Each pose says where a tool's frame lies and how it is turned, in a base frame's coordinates. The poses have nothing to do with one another.
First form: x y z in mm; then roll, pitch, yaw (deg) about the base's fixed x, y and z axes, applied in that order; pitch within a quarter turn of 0, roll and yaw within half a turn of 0.
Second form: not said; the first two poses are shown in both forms.
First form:
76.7, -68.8, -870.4, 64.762, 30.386, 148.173
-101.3, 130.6, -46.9, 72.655, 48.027, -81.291
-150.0, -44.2, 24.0, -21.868, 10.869, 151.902
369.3, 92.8, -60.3, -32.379, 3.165, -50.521
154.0, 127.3, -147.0, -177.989, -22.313, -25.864
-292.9, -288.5, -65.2, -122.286, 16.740, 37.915
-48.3, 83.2, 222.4, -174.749, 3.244, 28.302
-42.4, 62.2, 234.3, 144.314, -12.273, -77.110
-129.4, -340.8, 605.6, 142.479, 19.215, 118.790
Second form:
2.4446, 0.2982, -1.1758, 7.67, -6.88, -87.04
-1.3241, -1.1432, 1.0692, -10.13, 13.06, -4.69
2.7329, -0.3361, 0.2638, -15.00, -4.42, 2.40
-0.7840, 0.4589, -0.3465, 36.93, 9.28, -6.03
0.4711, 0.3648, 2.9977, 15.40, 12.73, -14.70
-0.1783, -0.6956, -2.3001, -29.29, -28.85, -6.52
-0.4888, -0.0931, -3.0875, -4.83, 8.32, 22.24
1.3108, -0.5588, 2.7819, -4.24, 6.22, 23.43
-2.2205, 0.7201, -3.0556, -12.94, -34.08, 60.56

